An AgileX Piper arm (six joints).
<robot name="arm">
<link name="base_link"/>
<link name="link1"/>
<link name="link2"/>
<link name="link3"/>
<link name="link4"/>
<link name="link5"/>
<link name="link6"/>
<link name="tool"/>
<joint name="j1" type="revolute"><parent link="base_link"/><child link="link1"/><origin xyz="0.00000 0.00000 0.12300" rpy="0.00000 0.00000 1.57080"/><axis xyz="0 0 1"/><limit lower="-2.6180" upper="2.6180"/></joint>
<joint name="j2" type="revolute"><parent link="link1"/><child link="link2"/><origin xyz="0.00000 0.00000 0.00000" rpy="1.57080 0.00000 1.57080"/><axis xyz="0 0 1"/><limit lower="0.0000" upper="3.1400"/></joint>
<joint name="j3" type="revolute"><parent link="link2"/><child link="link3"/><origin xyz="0.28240 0.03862 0.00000" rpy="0.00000 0.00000 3.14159"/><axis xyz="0 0 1"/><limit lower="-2.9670" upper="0.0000"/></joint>
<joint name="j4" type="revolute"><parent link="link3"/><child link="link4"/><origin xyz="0.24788 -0.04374 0.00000" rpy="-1.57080 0.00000 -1.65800"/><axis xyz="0 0 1"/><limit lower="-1.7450" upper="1.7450"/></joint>
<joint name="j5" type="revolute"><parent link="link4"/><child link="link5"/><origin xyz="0.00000 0.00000 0.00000" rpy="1.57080 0.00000 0.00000"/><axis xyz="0 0 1"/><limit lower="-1.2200" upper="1.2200"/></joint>
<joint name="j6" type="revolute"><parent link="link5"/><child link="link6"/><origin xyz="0.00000 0.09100 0.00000" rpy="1.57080 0.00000 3.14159"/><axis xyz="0 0 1"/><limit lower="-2.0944" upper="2.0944"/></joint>
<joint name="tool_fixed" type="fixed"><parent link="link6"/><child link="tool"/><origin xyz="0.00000 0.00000 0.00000"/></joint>
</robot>
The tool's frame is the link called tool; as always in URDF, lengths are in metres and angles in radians.
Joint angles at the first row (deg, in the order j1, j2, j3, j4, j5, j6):
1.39 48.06 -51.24 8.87 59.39 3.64
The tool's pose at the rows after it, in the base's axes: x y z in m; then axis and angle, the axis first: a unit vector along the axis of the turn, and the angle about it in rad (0 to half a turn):
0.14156 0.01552 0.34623 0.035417 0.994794 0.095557 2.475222
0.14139 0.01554 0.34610 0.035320 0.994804 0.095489 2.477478
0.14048 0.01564 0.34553 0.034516 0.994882 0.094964 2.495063
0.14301 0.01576 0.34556 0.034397 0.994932 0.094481 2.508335
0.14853 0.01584 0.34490 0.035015 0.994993 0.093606 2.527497
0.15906 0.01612 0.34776 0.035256 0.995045 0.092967 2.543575
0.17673 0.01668 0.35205 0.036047 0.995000 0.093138 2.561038
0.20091 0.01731 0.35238 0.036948 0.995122 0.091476 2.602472
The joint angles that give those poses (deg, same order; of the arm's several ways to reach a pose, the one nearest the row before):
1.39 48.06 -51.24 8.87 59.43 3.64
1.39 48.06 -51.24 8.87 59.56 3.64
1.39 48.16 -51.37 8.87 60.60 3.64
1.39 48.93 -51.82 8.87 61.05 3.64
1.36 50.39 -52.45 8.87 61.33 3.64
1.36 52.99 -54.39 8.87 61.60 3.64
1.35 57.09 -57.53 8.98 61.63 3.64
1.36 62.74 -61.26 8.98 62.11 3.64

